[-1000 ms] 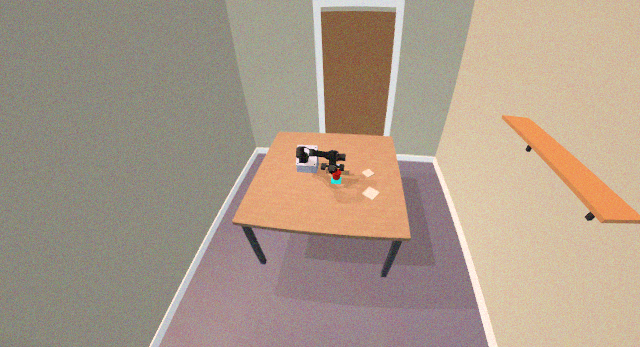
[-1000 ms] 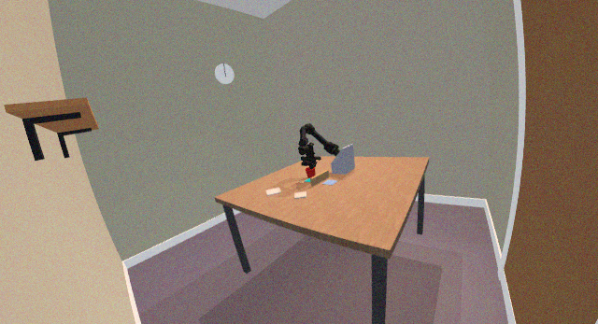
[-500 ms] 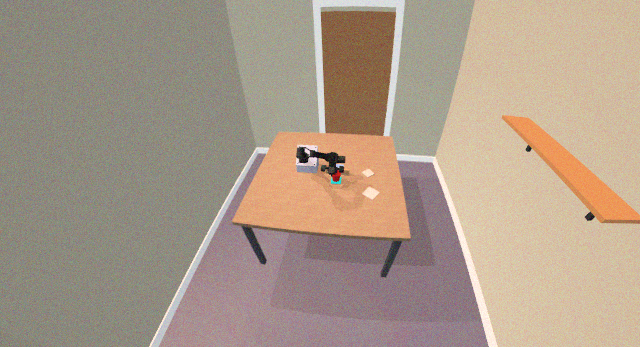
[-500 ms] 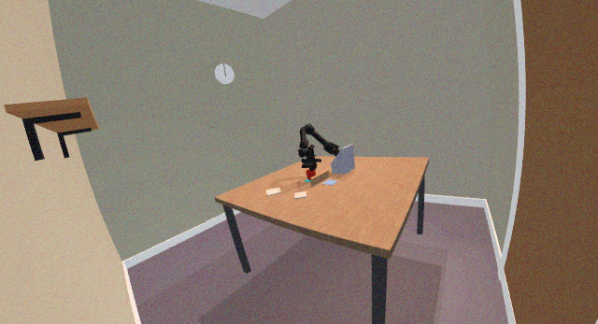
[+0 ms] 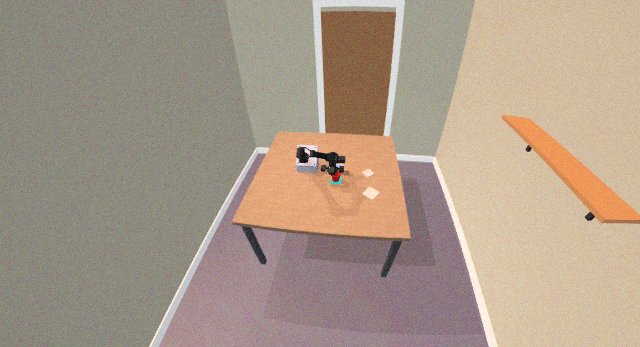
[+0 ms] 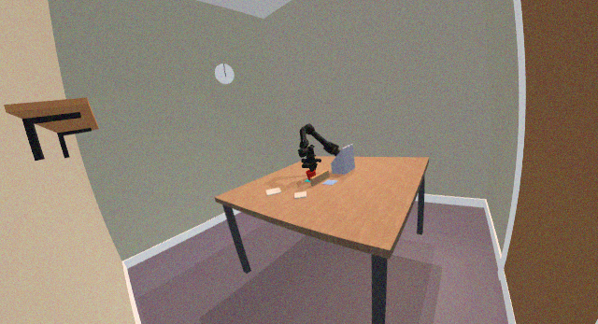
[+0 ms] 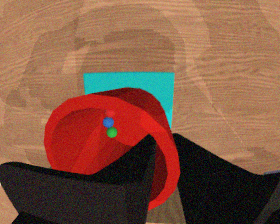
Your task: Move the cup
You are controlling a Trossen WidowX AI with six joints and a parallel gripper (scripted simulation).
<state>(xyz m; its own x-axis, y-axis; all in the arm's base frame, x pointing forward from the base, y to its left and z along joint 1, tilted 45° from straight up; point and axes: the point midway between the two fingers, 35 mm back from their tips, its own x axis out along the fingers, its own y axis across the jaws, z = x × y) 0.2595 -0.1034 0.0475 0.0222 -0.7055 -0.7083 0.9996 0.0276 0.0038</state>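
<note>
The red cup lies 3 cm ahead of my gripper tip. Also, from my gripper tip: low wooden bar (3 cm ahead, 9 cm to the left, 2 cm below); cyan pad (3 cm ahead, 5 cm below); green marble (4 cm ahead, 1 cm to the left, 3 cm below).
</note>
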